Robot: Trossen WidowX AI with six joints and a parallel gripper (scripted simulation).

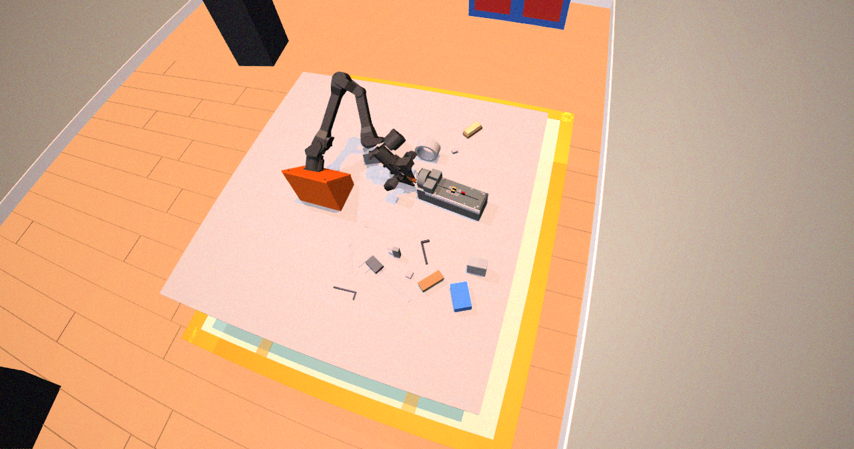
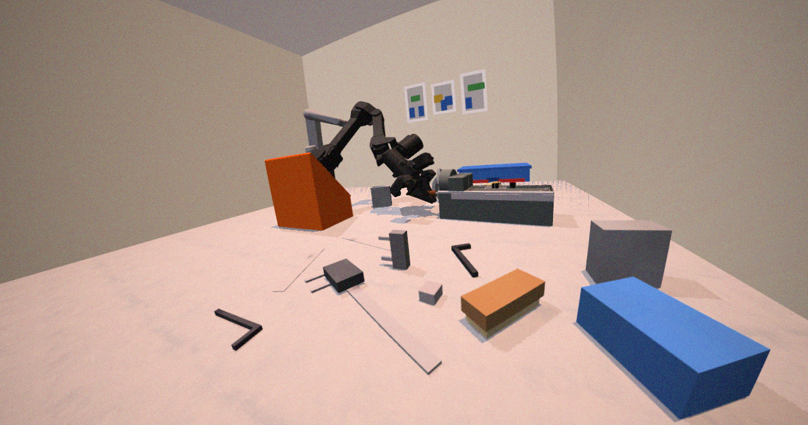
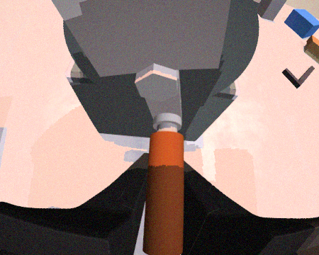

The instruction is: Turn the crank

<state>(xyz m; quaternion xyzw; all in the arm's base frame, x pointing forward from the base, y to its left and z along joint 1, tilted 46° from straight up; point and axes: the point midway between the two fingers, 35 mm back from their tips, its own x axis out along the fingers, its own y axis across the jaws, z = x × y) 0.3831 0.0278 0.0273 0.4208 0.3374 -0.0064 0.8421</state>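
My gripper tip is now 3 cm below the crank handle, 2 cm past it and 1 cm to the right of it. Also, from my gripper tip: red pointer 20 cm ahead, 5 cm to the right, 5 cm above; then blue block 43 cm to the right, 24 cm ahead, 2 cm below.
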